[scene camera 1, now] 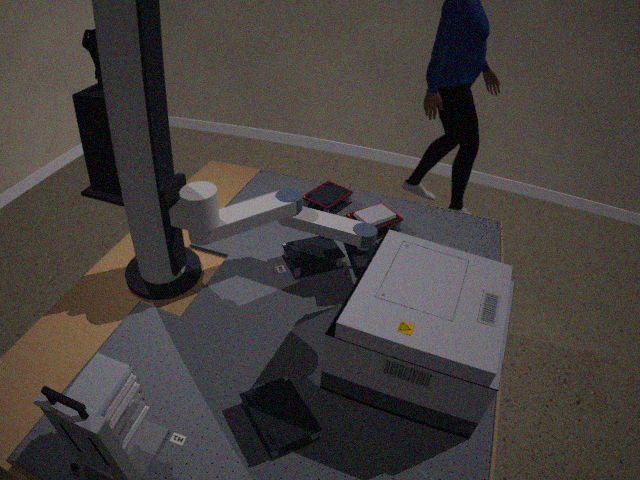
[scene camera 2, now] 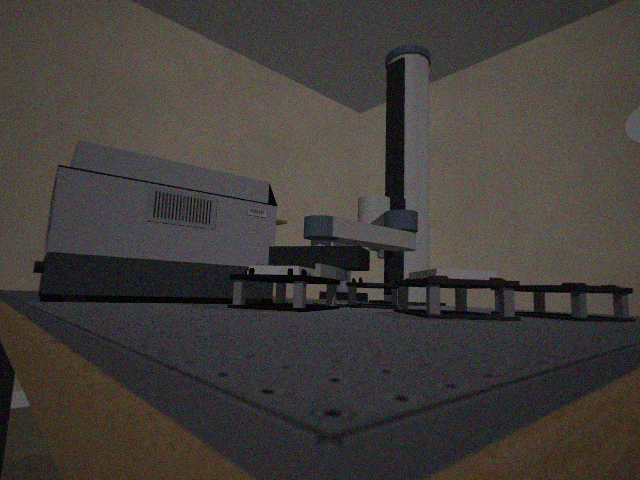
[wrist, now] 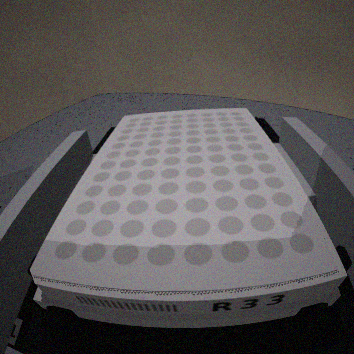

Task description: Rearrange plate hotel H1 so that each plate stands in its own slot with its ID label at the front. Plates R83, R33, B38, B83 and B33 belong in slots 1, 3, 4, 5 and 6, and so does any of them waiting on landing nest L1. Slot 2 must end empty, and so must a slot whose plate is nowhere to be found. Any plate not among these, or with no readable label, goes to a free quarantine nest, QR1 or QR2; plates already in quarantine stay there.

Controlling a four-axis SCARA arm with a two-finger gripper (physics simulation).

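Observation:
My gripper is shut on plate R33, with a pad against each long side. The plate is level, and its R33 label faces the wrist camera. It is in or just above a black nest; any small gap is hidden. Hotel H1 stands at the lower left with several pale plates, labels unreadable. One red-edged nest is bare. The other red-edged nest holds a pale plate.
A large white instrument stands close beside the gripper. A black nest lies near the arm, with a small unreadable card. Another dark nest lies towards H1. The arm's column rises behind. A person walks beyond the table.

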